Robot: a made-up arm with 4 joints. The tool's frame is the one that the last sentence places. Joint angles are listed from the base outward.
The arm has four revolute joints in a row. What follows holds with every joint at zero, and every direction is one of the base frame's. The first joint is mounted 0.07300 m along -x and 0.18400 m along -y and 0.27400 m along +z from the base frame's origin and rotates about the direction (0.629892, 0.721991, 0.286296). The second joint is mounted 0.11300 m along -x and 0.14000 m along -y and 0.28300 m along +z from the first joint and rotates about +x. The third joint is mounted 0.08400 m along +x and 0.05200 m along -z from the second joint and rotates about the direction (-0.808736, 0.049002, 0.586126). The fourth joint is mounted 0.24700 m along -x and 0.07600 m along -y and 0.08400 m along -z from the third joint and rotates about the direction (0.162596, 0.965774, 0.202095). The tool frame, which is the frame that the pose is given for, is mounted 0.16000 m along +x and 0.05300 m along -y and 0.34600 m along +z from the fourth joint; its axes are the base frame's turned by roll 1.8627, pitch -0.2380 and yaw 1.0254 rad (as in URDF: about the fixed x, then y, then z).
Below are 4 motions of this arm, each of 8 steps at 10 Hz.
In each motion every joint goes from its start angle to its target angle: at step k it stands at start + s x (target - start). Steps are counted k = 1, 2, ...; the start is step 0. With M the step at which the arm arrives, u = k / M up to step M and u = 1 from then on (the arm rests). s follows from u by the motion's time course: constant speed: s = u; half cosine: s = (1 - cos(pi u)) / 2; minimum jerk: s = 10 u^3 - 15 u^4 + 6 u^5.
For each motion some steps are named. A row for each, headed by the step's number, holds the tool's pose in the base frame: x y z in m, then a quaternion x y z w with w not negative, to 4 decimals.
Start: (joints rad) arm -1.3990 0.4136 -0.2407 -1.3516
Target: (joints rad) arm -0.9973 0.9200 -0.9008 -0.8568
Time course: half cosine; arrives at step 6
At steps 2, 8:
2: -0.7198 -0.0326 0.0375 0.0505 -0.4272 0.6776 0.5964
8: -0.7262 -0.1649 0.2791 0.5660 -0.4818 0.5961 0.3036

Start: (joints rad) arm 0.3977 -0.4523 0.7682 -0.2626
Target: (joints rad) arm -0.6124 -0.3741 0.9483 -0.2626
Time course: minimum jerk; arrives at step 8
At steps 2, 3, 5, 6, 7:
2: -0.1246 -0.3009 0.8198 0.3327 0.6651 0.3620 0.5620
3: -0.1972 -0.2349 0.8174 0.2871 0.6455 0.3323 0.6249
5: -0.3593 -0.0570 0.7352 0.1608 0.5755 0.2363 0.7662
6: -0.4053 0.0072 0.6776 0.1114 0.5419 0.1935 0.8103
7: -0.4245 0.0380 0.6435 0.0862 0.5234 0.1705 0.8304

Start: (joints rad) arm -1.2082 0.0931 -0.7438 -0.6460
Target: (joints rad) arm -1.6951 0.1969 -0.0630 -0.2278
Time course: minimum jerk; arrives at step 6
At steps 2, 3, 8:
2: -0.7016 -0.0448 0.2361 0.2180 -0.2544 0.6334 0.6976
3: -0.6859 -0.0236 0.2249 0.1663 -0.1712 0.6118 0.7541
8: -0.6356 0.0410 0.1942 0.0811 -0.0558 0.5161 0.8509

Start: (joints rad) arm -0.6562 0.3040 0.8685 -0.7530
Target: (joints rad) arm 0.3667 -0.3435 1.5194 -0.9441
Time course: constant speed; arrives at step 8
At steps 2, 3, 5, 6, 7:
2: -0.5952 -0.2118 0.7482 0.0881 0.4029 0.5870 0.6967
3: -0.5507 -0.2435 0.7916 0.0800 0.4582 0.5899 0.6601
5: -0.4481 -0.3120 0.8584 0.0549 0.5580 0.6050 0.5653
6: -0.3914 -0.3473 0.8809 0.0377 0.6003 0.6164 0.5081
7: -0.3321 -0.3822 0.8959 0.0175 0.6362 0.6297 0.4454

